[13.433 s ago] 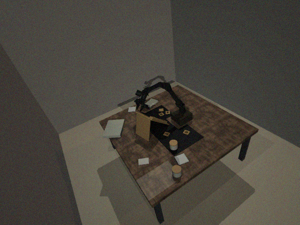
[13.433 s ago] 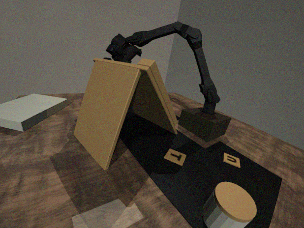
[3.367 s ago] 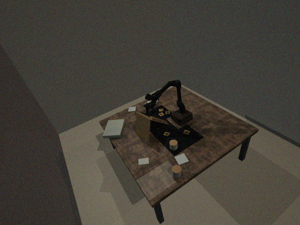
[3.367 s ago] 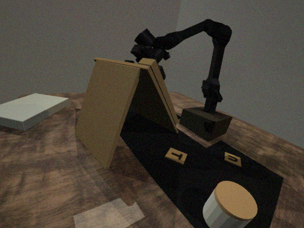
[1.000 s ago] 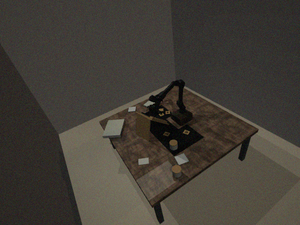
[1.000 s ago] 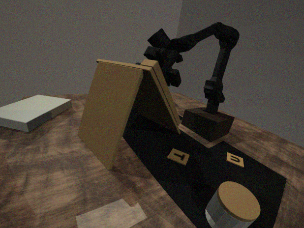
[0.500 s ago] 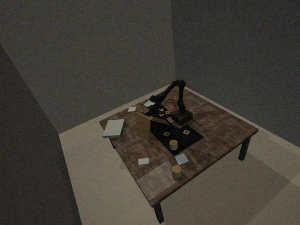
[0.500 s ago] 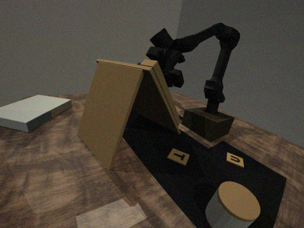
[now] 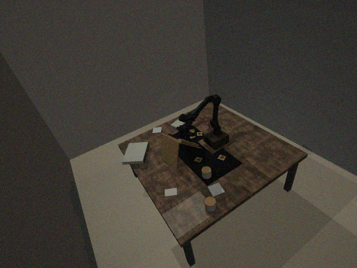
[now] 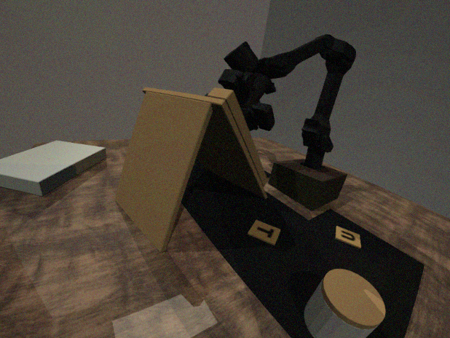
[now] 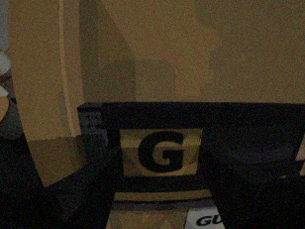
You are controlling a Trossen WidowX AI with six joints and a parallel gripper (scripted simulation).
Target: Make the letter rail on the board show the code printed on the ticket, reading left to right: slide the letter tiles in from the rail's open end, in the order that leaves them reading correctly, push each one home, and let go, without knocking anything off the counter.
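The tan tile marked g is right at my gripper tip. The rest, counted from my gripper tip: white ticket: 8 cm to the right, 8 cm below, 5 cm behind; tile marked t: 16 cm to the left, 16 cm below, 5 cm behind; black mat: 17 cm below, 16 cm behind, 6 cm to the left.
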